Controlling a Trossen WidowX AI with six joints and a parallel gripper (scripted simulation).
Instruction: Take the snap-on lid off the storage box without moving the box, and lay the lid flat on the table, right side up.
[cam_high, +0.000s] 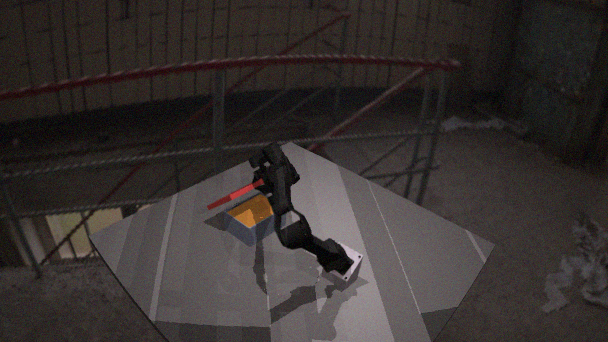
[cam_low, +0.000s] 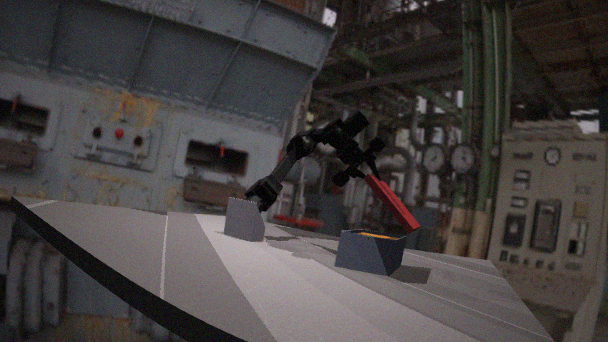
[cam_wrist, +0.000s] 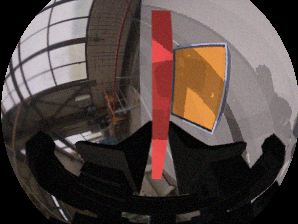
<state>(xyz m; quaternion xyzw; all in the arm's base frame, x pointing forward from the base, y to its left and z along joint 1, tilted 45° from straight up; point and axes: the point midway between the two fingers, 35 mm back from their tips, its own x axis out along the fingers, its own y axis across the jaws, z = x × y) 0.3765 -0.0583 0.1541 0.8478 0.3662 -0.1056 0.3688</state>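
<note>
The red lid lies 70 mm ahead of my gripper tip, 50 mm below it and 10 mm to the left of it. Round my gripper tip: storage box (190 mm below, 40 mm ahead, 30 mm to the right).
</note>
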